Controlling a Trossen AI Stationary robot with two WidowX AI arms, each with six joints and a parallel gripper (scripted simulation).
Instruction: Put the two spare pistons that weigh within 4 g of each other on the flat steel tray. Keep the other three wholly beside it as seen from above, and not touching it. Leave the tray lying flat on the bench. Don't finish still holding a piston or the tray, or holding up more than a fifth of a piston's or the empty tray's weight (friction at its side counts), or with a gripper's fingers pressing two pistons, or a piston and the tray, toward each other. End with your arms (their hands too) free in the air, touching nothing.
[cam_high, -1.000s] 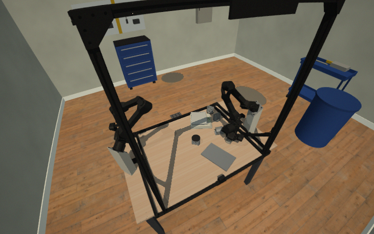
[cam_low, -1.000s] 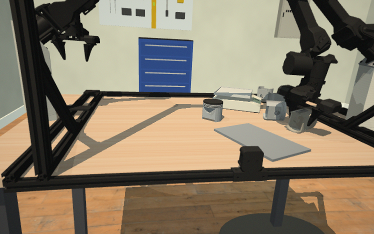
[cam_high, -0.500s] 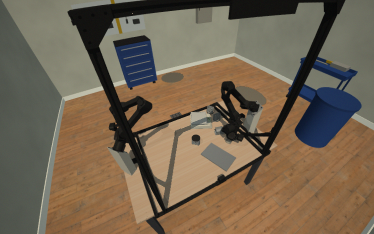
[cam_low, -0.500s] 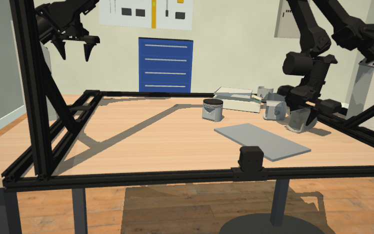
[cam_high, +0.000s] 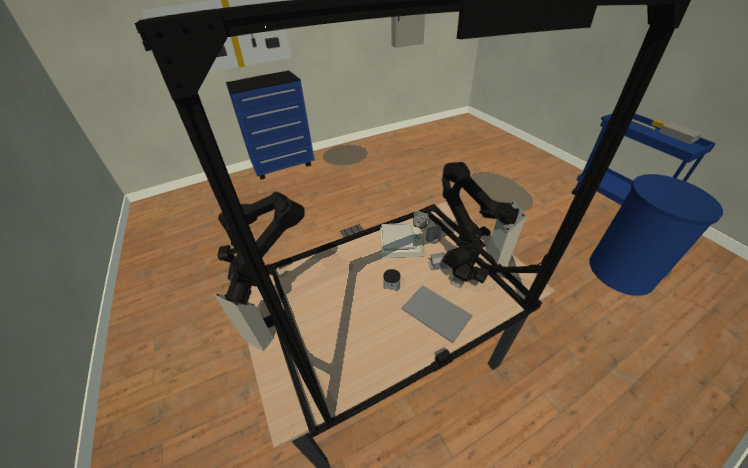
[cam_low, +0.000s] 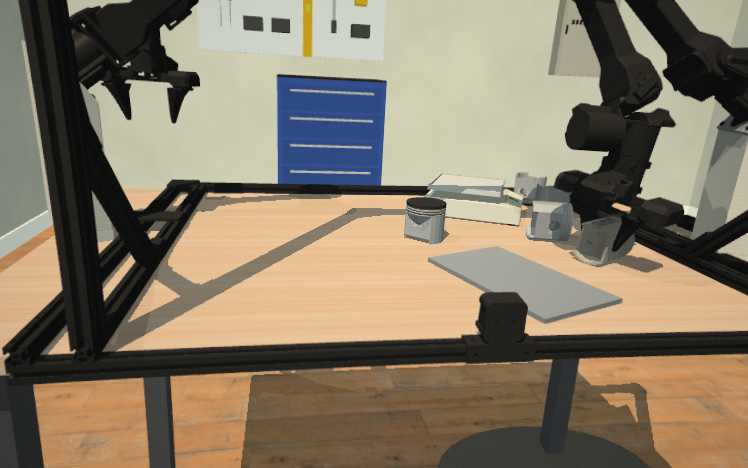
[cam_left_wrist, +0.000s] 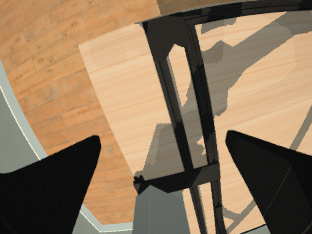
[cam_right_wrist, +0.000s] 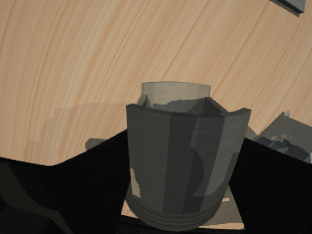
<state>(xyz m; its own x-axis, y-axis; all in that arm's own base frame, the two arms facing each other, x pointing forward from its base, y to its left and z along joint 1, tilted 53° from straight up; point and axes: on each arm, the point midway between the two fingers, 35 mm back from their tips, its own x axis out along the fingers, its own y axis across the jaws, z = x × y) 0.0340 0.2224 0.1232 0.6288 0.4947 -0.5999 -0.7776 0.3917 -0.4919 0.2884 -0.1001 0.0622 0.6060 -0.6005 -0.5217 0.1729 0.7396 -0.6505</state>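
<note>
My right gripper is now 320 mm short of the white weighing scale, 140 mm to the right of it and 30 mm above it. Round my right hand: flat grey steel tray (170 mm to the left, 90 mm behind, 60 mm below); then tan piston (30 mm below, 10 mm to the right, 10 mm ahead); then dark-topped piston (280 mm to the left, 100 mm ahead, 20 mm below).
</note>
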